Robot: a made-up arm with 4 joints. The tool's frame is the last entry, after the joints.
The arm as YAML. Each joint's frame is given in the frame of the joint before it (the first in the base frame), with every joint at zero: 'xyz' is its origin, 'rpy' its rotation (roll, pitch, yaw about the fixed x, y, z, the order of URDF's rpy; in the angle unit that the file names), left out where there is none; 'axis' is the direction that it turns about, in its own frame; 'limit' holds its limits. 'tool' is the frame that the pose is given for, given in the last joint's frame.
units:
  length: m
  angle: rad
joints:
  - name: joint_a
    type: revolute
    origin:
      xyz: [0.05, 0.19, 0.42]
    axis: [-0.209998, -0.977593, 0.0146]
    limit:
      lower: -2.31
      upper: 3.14
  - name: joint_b
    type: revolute
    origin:
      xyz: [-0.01, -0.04, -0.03]
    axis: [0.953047, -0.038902, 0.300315]
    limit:
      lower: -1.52
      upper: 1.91
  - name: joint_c
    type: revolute
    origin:
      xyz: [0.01, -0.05, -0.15]
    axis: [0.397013, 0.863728, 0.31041]
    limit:
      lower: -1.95
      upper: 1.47
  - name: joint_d
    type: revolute
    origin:
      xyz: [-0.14, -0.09, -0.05]
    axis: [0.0, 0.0, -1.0]
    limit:
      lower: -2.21
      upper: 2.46
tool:
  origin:
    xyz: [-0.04, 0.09, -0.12]
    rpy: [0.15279, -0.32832, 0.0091]
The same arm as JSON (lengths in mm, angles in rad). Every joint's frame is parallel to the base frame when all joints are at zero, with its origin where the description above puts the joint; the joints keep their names.
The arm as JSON. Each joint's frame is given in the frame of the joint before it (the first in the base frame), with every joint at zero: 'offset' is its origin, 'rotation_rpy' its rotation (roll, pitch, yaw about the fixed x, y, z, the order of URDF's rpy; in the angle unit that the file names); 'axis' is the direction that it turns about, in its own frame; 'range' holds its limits. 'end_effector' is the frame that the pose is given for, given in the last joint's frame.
{"length_unit": "mm", "angle_unit": "rad", "chain": [{"id": "joint_a", "offset": [50.0, 190.0, 420.0], "rotation_rpy": [0.0, 0.0, 0.0], "axis": [-0.209998, -0.977593, 0.0146], "range": [-2.31, 3.14]}, {"id": "joint_b", "offset": [-10.0, -40.0, -30.0], "rotation_rpy": [0.0, 0.0, 0.0], "axis": [0.953047, -0.038902, 0.300315], "range": [-1.52, 1.91]}, {"id": "joint_c", "offset": [10.0, -50.0, -150.0], "rotation_rpy": [0.0, 0.0, 0.0], "axis": [0.397013, 0.863728, 0.31041], "range": [-1.95, 1.47]}, {"id": "joint_d", "offset": [-140.0, -90.0, -50.0], "rotation_rpy": [0.0, 0.0, 0.0], "axis": [0.0, 0.0, -1.0], "range": [-2.21, 2.46]}], "end_effector": {"offset": [-40.0, 90.0, -120.0], "rotation_rpy": [0.1528, -0.3283, 0.0091]}}
